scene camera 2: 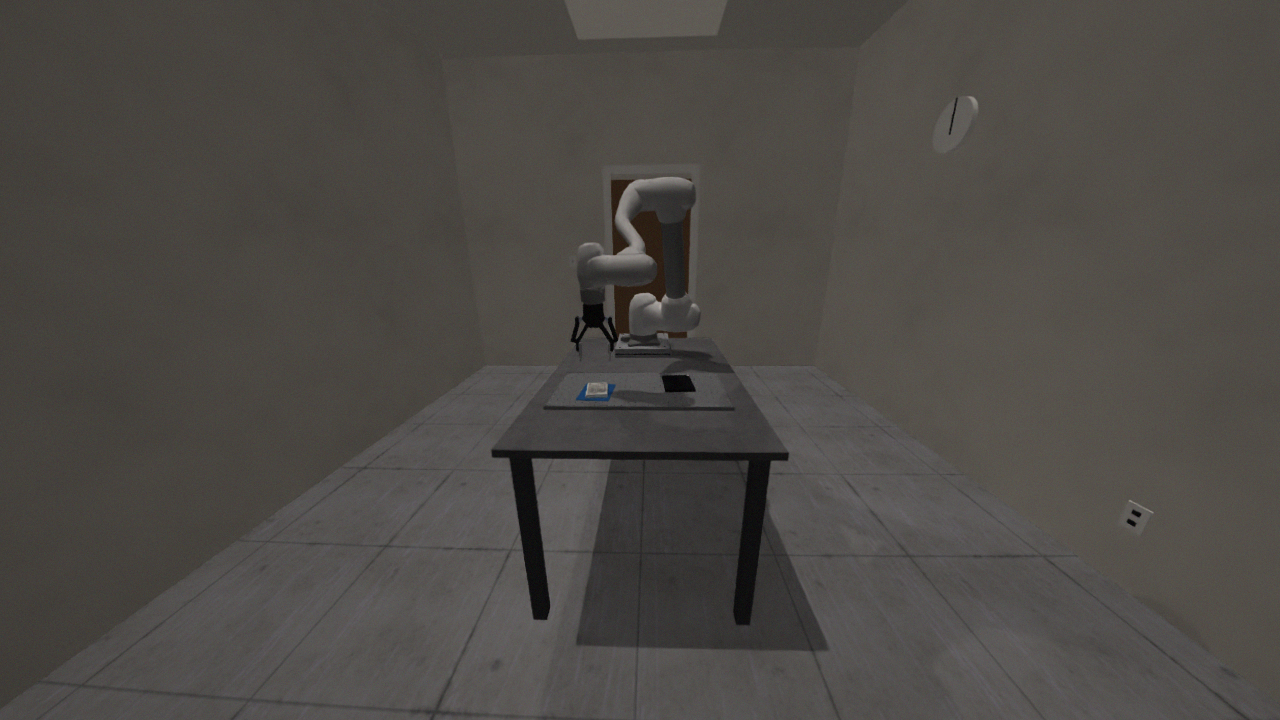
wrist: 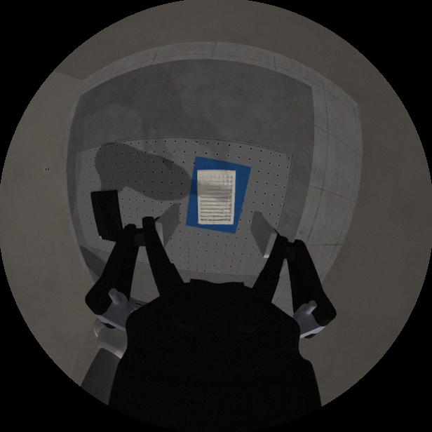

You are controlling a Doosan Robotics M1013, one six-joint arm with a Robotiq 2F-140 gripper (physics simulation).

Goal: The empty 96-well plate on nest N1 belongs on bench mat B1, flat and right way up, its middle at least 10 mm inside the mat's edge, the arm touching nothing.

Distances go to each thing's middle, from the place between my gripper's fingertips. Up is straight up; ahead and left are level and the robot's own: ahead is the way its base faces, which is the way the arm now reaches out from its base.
Now: the white 96-well plate [wrist: 215, 188] 130 mm below my hand. From my hand the other things lie so: blue bench mat B1 [wrist: 242, 172]: 140 mm below; black nest N1 [wrist: 107, 216]: 50 mm behind, 340 mm to the left, 130 mm below.
